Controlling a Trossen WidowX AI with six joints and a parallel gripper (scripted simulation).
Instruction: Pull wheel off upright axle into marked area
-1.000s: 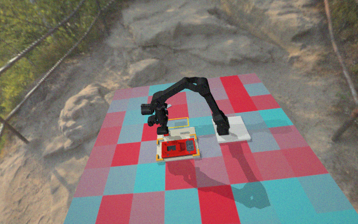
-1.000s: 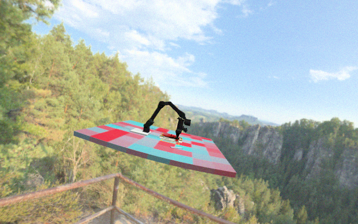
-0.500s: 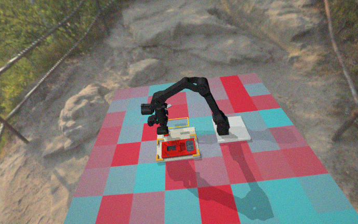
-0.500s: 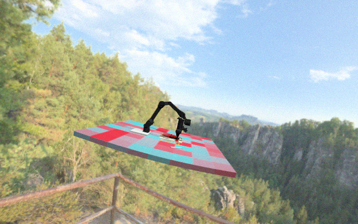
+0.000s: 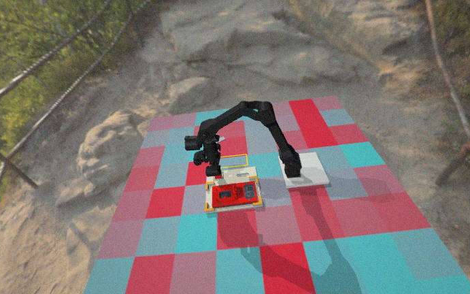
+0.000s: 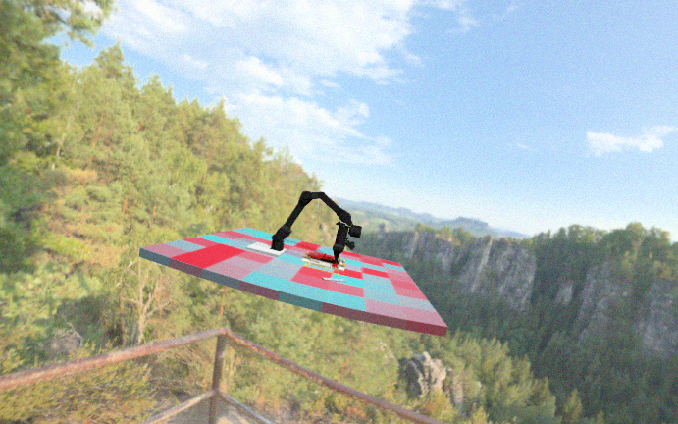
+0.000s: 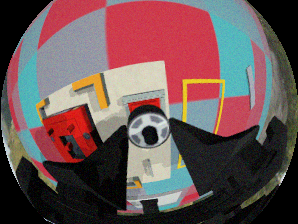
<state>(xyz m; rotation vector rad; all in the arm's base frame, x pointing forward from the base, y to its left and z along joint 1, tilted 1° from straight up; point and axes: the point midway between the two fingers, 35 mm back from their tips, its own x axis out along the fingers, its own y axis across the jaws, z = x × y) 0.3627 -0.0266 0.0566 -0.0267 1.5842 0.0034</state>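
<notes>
Right now the wheel is right at my gripper tip. Round my gripper tip: grey strip 20 mm ahead, 270 mm to the right, 40 mm below.
</notes>
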